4 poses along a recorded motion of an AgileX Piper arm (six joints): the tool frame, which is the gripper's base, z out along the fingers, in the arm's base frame.
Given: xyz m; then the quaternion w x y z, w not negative.
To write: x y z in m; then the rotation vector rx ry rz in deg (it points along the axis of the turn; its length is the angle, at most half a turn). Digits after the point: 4 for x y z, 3 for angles.
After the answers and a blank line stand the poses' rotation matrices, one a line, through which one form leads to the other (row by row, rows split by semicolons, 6 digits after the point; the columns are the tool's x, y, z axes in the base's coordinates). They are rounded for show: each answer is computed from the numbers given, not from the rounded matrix.
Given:
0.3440 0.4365 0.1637 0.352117 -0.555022 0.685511 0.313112
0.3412 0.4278 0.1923 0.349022 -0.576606 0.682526 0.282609
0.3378 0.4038 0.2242 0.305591 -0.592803 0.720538 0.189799
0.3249 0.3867 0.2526 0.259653 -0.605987 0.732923 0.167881
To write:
0.3440 0.4365 0.1637 -82.288 101.635 46.422
0.3412 0.4278 0.1923 -85.616 101.343 41.962
0.3378 0.4038 0.2242 -89.909 109.282 28.786
0.3249 0.3867 0.2526 -94.064 113.768 26.059

-0.135929 -0.981451 0.135192; -0.540443 0.187823 0.820149; -0.830328 0.038418 -0.555949
-0.091419 -0.984370 0.150525; -0.589823 0.175316 0.788272; -0.802341 -0.016720 -0.596632
-0.110397 -0.970276 0.215353; -0.738272 0.225122 0.635825; -0.665407 -0.088796 -0.741181
-0.130720 -0.975465 0.177144; -0.801102 0.209192 0.560780; -0.584079 -0.068605 -0.808793

